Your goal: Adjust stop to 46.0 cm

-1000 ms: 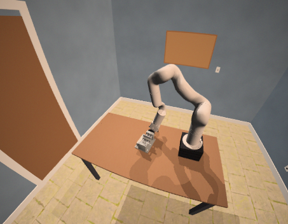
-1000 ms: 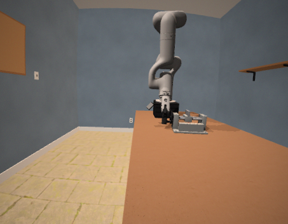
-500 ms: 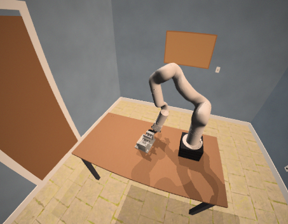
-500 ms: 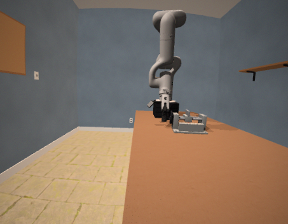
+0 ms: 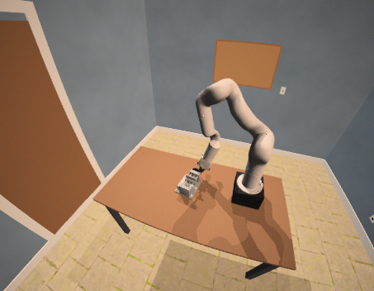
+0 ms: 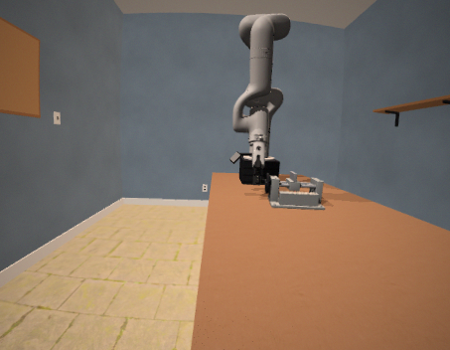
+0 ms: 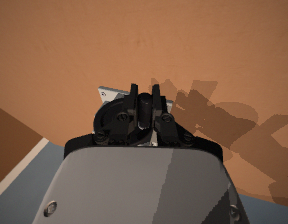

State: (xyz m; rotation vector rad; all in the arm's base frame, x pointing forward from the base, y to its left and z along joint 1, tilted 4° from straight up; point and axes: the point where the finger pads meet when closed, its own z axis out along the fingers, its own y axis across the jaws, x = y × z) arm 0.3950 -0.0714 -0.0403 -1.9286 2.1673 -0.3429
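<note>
The black handwheel lies 20 mm to the left of my hand and 10 mm ahead of it. Round my hand: dark round handwheel handle 10 mm to the left.
</note>
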